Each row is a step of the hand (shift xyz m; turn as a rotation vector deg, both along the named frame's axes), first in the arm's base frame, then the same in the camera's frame.
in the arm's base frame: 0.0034 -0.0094 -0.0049 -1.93 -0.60 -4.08
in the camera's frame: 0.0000 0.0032 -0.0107 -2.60 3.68 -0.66
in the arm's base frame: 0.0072 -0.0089 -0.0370 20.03 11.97 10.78
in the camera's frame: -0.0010 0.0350 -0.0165 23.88 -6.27 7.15
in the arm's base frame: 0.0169 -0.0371 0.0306 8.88 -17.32 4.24
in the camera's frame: 0.0105 -0.0356 -0.0349 4.37 -6.74 -18.23
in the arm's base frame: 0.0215 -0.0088 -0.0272 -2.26 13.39 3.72
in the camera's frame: 0.0141 0.0268 -0.0190 2.03 -1.18 13.88
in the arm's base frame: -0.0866 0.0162 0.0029 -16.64 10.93 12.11
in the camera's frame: -0.0776 -0.0077 0.0412 -11.09 -11.20 17.16
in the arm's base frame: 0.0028 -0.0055 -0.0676 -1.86 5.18 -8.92
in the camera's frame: -0.0087 0.0651 -0.0170 -1.67 9.56 3.97
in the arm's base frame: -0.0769 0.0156 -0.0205 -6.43 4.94 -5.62
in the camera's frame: -0.0719 0.0159 0.0339 -5.60 5.86 5.62
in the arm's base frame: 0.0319 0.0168 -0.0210 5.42 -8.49 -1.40
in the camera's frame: 0.0318 0.0268 0.0030 2.65 0.19 -9.82
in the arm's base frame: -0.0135 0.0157 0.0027 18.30 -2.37 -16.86
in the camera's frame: -0.0082 -0.0008 0.0192 14.29 17.69 -10.36
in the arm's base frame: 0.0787 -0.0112 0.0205 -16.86 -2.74 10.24
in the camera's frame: 0.0748 -0.0149 -0.0303 -15.28 -12.11 4.05
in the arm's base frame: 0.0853 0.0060 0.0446 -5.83 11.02 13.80
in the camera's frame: 0.0893 -0.0343 -0.0121 -0.53 -11.82 14.35
